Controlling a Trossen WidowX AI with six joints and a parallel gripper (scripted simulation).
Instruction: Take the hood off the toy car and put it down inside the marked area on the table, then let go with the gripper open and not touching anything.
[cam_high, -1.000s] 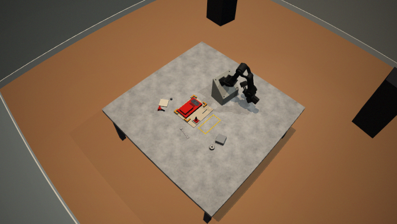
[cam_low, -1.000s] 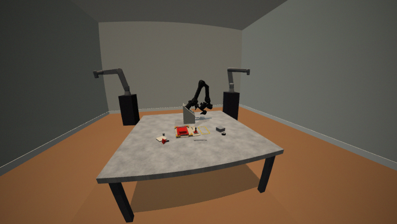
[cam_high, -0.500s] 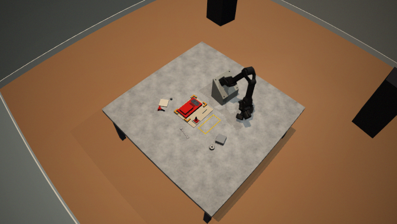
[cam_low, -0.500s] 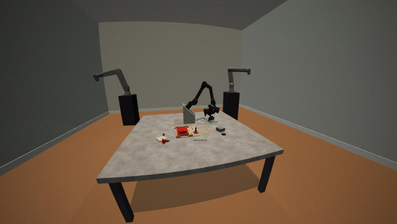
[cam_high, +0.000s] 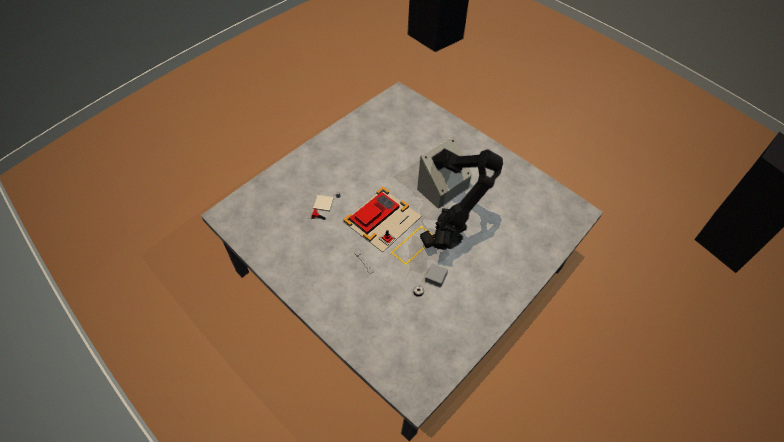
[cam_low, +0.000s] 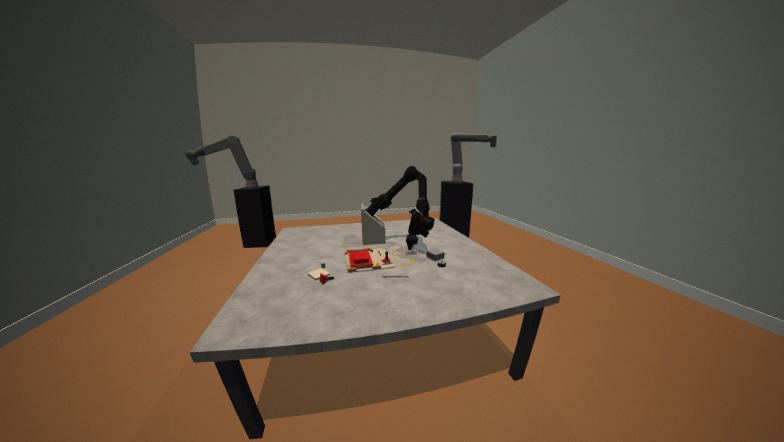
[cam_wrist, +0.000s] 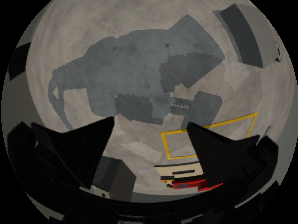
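The hood is 17 cm ahead of my gripper tip, 29 cm to the right of it and 2 cm above it. From my gripper tip the other things lie so: thin metal rod 32 cm ahead, 13 cm to the right, 2 cm below.
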